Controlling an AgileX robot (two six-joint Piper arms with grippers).
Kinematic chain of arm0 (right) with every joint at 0, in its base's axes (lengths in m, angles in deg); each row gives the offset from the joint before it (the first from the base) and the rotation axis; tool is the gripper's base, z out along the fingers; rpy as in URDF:
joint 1: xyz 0 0 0.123 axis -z
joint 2: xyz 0 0 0 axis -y
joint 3: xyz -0.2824 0 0.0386 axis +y
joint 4: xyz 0.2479 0 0.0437 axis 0.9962 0 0.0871
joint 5: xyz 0 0 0 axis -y
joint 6: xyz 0.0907 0 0.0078 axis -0.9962 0 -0.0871
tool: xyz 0 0 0 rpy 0 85 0
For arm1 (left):
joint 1: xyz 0 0 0.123 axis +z
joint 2: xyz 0 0 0 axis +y
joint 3: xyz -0.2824 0 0.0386 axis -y
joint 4: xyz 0.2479 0 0.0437 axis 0.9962 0 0.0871
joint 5: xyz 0 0 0 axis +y
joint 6: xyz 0.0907 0 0.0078 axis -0.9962 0 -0.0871
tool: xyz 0 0 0 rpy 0 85 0
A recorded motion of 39 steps. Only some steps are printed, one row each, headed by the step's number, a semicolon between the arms.
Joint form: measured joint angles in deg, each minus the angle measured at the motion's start. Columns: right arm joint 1, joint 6, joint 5, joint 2, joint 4, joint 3; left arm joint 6, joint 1, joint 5, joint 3, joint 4, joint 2.
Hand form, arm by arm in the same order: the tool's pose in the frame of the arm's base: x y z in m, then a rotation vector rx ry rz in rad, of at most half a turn. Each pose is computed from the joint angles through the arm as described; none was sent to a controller.
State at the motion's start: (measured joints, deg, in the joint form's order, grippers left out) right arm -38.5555 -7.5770 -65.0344 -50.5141 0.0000 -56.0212; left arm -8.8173 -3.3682 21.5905 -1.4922 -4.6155 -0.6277
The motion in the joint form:
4: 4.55 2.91 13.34 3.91 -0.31 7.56; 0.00 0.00 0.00 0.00 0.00 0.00
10: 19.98 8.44 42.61 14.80 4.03 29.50; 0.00 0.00 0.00 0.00 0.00 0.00
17: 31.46 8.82 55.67 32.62 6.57 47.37; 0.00 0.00 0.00 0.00 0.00 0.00
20: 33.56 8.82 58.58 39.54 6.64 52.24; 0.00 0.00 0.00 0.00 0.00 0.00
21: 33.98 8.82 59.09 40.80 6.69 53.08; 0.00 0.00 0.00 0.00 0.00 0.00
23: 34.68 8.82 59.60 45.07 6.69 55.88; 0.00 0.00 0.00 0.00 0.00 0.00
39: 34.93 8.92 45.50 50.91 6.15 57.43; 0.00 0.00 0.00 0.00 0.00 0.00
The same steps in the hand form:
4: 0.1203 0.0807 0.3421 -0.6037 2.2987 0.3209; 0.0523 -0.0058 0.1711 0.1493 1.8683 -0.0139
10: 0.1189 0.0425 0.2819 -0.2962 2.0228 0.2619; 0.0523 -0.0058 0.1711 0.1493 1.8683 -0.0139
17: 0.0824 0.0120 0.2284 -0.0426 1.8099 0.1700; 0.0523 -0.0058 0.1711 0.1493 1.8683 -0.0139
20: 0.0711 0.0074 0.2132 -0.0042 1.7231 0.1448; 0.0523 -0.0058 0.1711 0.1493 1.8683 -0.0139
21: 0.0694 0.0067 0.2106 0.0035 1.7067 0.1401; 0.0523 -0.0058 0.1711 0.1493 1.8683 -0.0139
23: 0.0638 0.0053 0.1996 0.0142 1.6719 0.1318; 0.0523 -0.0058 0.1711 0.1493 1.8683 -0.0139
39: 0.0533 0.0067 0.1746 -0.0118 1.8421 0.1317; 0.0523 -0.0058 0.1711 0.1493 1.8683 -0.0139

